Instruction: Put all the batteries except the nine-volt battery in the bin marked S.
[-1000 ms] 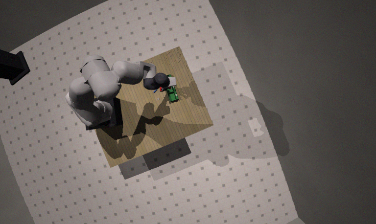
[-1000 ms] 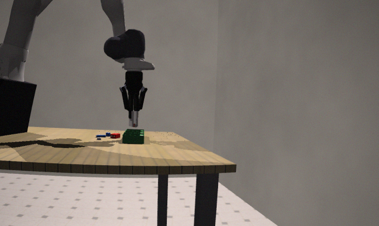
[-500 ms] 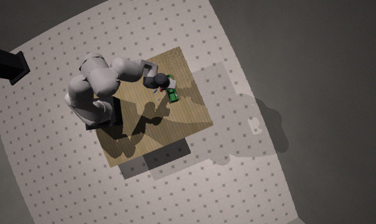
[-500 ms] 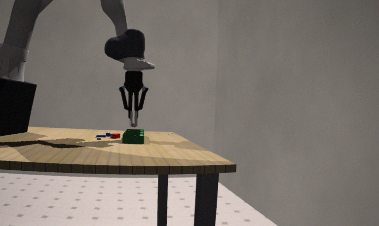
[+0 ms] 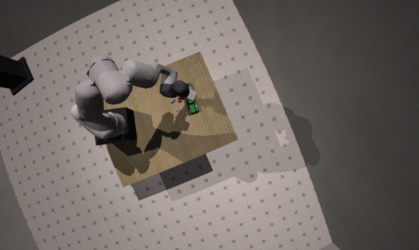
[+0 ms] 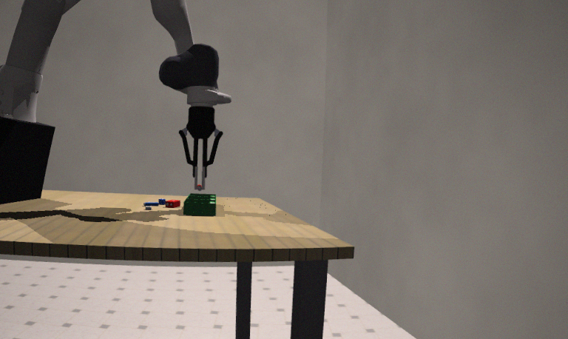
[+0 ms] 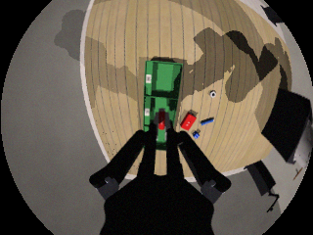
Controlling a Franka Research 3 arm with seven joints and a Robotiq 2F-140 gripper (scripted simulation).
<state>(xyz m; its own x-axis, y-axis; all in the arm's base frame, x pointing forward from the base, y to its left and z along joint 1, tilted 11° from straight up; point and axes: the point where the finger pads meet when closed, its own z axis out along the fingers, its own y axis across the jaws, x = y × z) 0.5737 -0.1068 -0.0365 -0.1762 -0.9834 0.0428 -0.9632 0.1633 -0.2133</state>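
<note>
The green bin row is 10 mm ahead of my hand and 70 mm below it. Also, from my hand: grey button cell 150 mm behind, 30 mm to the right, 90 mm below; then red block-shaped battery 70 mm behind, 40 mm to the left, 80 mm below; then blue battery 130 mm behind, 60 mm to the left, 80 mm below.
</note>
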